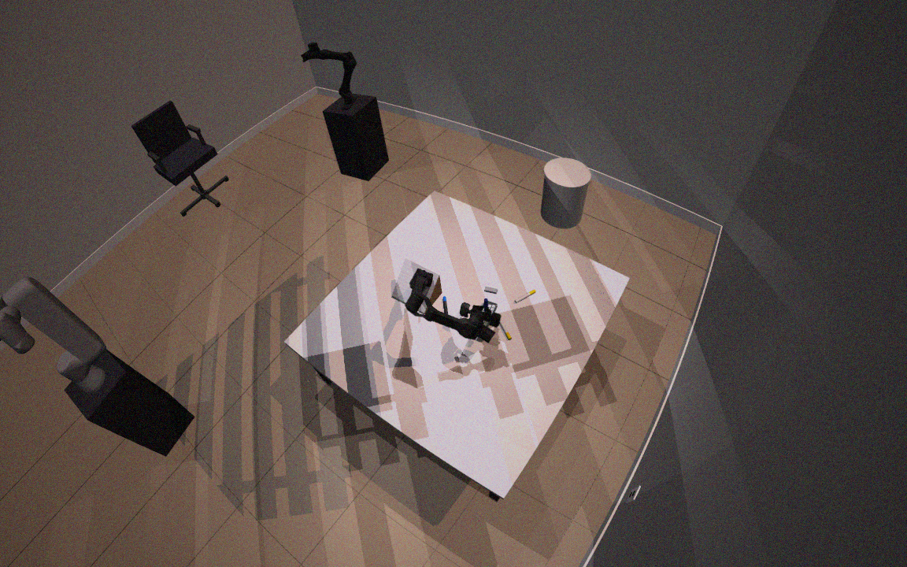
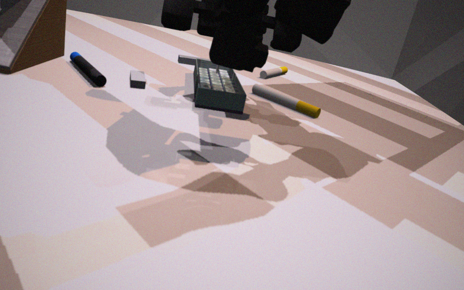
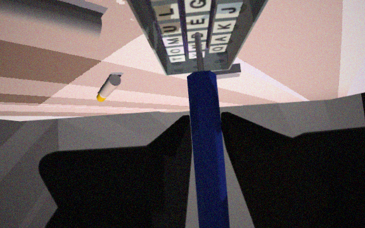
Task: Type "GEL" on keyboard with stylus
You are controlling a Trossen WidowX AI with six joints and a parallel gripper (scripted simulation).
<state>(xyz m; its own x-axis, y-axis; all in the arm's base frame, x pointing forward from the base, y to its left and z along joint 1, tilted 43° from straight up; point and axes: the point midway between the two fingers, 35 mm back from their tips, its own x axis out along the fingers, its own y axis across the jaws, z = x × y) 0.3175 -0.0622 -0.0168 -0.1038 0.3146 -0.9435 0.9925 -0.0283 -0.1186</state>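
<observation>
Now: gripper tip 10 mm above the blue stylus. The rest, counted from my gripper tip: L key: 70 mm below, 20 mm ahead, 10 mm to the right; G key: 70 mm below, 20 mm to the right; stylus tip: 50 mm below.
</observation>
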